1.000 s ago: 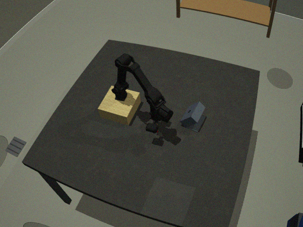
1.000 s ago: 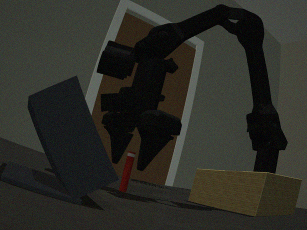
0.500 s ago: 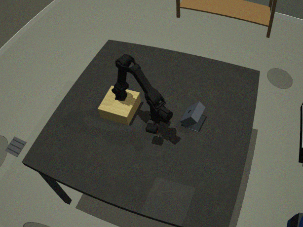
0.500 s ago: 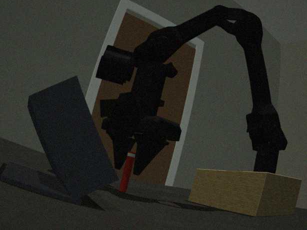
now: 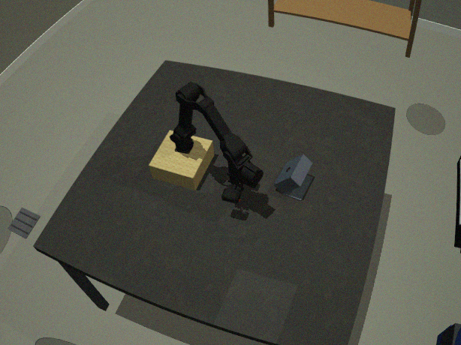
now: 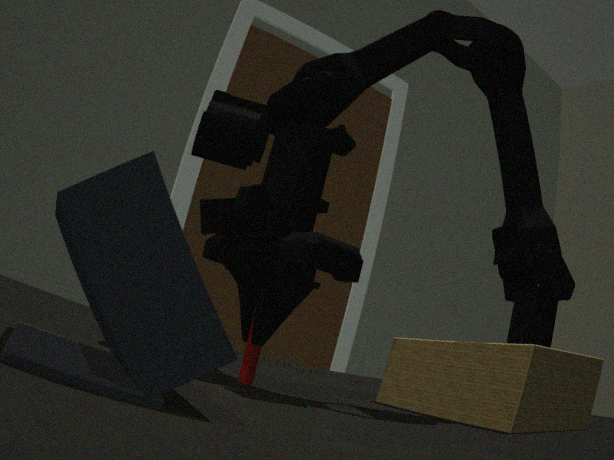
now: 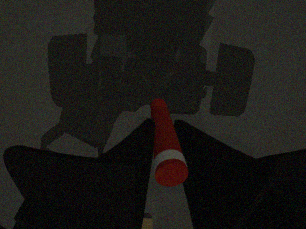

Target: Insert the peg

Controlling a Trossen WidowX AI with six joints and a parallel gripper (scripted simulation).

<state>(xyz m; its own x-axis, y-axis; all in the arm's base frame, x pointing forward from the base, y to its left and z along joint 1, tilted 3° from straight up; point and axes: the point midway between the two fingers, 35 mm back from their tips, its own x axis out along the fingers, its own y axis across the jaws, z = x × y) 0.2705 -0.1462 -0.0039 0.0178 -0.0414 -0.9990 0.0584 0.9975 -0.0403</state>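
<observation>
Now: the sloped panel 19 cm ahead of my gripper tip, 13 cm to the left of it and 2 cm above it. Round my gripper tip: red peg: 2 cm above; flat grey foot: 21 cm ahead, 12 cm to the left, 4 cm below.
</observation>
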